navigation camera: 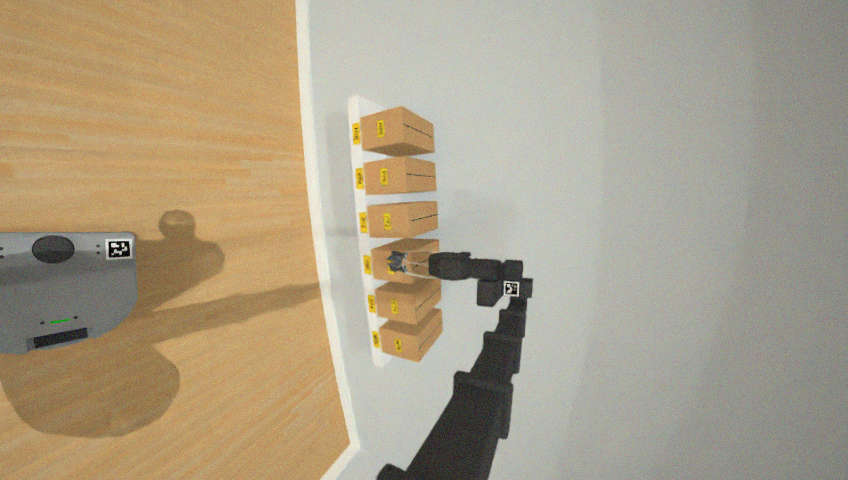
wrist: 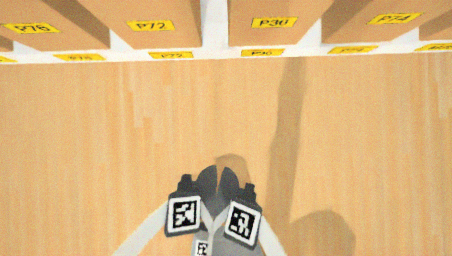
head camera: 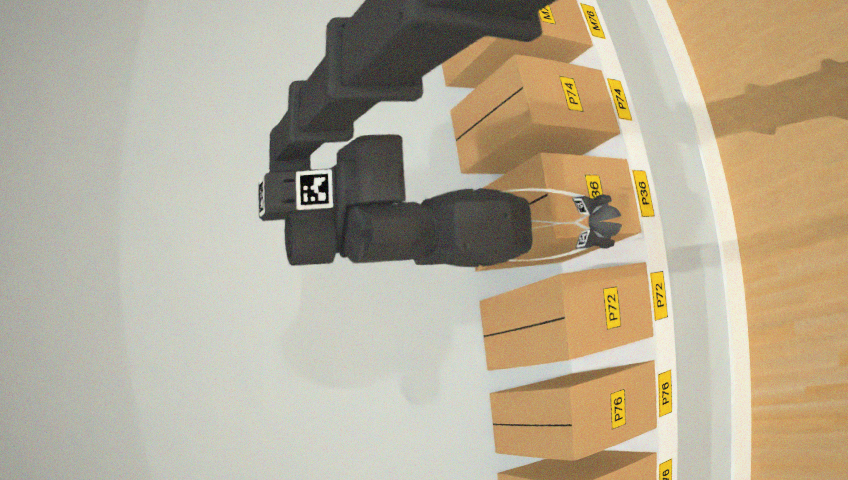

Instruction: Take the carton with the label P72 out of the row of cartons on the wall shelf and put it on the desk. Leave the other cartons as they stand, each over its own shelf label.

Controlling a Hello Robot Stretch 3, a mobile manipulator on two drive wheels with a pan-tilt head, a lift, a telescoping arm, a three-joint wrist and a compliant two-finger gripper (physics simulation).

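Places are measured from the robot's base along level axes (x ahead, y left, z up), in centimetres.
Where they show: gripper, fingertip midpoint: (navigation camera: 388,260) (head camera: 616,220); robot's base, origin of the base link: (navigation camera: 55,248).
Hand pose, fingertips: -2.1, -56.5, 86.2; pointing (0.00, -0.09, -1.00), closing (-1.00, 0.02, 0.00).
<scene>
Things, the pixels of their top centre, and the offset from my fingertips, as dx, dy, dz. Level surfaces: height alone.
- P72 carton, middle of its top: (head camera: 520,328) (navigation camera: 425,217) +13.6, -29.4, -3.7
- neighbouring P36 carton, middle of its top: (head camera: 505,216) (navigation camera: 427,259) -2.9, -32.0, -3.7
- P76 carton, middle of its top: (head camera: 528,425) (navigation camera: 422,175) +29.4, -26.9, -3.7
- P74 carton, middle of its top: (head camera: 486,115) (navigation camera: 429,297) -19.0, -34.5, -3.7
- wood floor, its level: dz -86.2
The P72 carton (head camera: 586,315) (navigation camera: 399,228) (wrist: 162,10) is brown with a yellow label and stands upright on the white wall shelf (head camera: 664,344) (navigation camera: 355,107) (wrist: 216,52), over its own P72 shelf label (head camera: 658,296) (wrist: 170,55). My gripper (head camera: 612,220) (navigation camera: 393,261) (wrist: 217,184) is shut, with its fingertips close together and nothing between them. It points down in front of the row, overlapping the neighbouring P36 carton (head camera: 565,172) (wrist: 275,7) in the head view and set to the side of P72. The desk does not show.
The P76 carton (head camera: 595,380) stands on the other side of P72. The P74 carton (head camera: 547,121) stands beyond P36. My arm (head camera: 380,65) (navigation camera: 464,428) reaches across near the end of the row. My base (navigation camera: 77,285) stands on the wood floor (navigation camera: 196,89).
</scene>
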